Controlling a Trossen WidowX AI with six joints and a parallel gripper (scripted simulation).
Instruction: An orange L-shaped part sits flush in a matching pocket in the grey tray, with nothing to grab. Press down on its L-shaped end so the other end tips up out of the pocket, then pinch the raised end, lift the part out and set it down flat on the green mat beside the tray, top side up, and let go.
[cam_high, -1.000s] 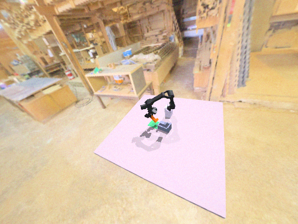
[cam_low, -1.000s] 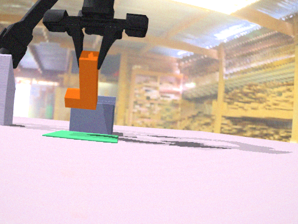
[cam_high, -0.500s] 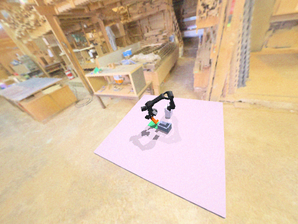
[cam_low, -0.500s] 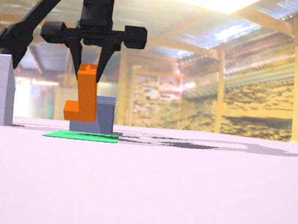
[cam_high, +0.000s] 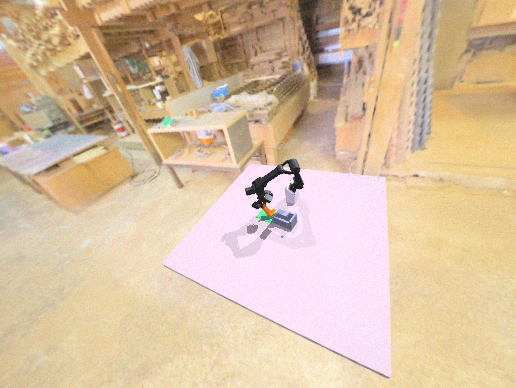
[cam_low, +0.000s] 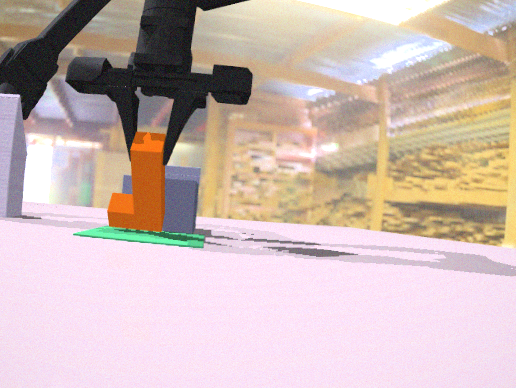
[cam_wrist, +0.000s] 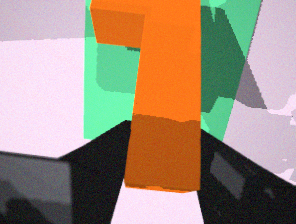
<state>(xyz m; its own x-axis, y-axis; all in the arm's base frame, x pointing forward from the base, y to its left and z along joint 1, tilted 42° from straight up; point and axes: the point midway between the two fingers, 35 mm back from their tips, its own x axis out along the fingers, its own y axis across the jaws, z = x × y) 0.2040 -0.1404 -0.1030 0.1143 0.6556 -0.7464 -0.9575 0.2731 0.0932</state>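
Right now my gripper tip is 30 mm to the right of the orange L-shaped part, 30 mm above it and 10 mm past it. Round my gripper tip: green mat (90 mm below, 20 mm to the left, 10 mm ahead).
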